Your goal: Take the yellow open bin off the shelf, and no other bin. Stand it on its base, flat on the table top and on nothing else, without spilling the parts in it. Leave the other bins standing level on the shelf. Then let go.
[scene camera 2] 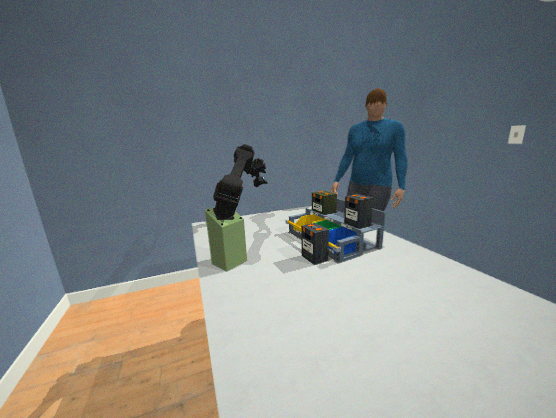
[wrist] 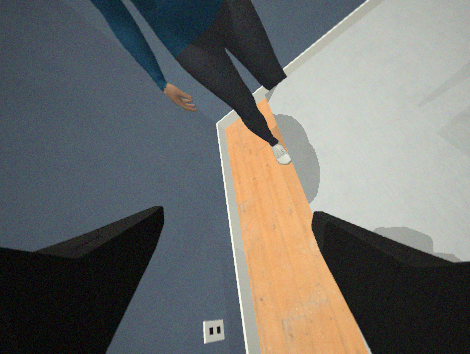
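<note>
The yellow open bin sits at the left end of the low front tier of the grey-blue shelf, beside the green bin. The blue bin is at the right end of that row. The bins look level; the parts in the yellow bin are too small to make out. My gripper is open and empty, high above the table, to the left of the shelf in the scene view. The bins and shelf do not show in the wrist view.
A dark box stands on the table in front of the bins, partly hiding the row. A dark green box and another dark box stand on the shelf's upper rear level. A person stands behind the table.
</note>
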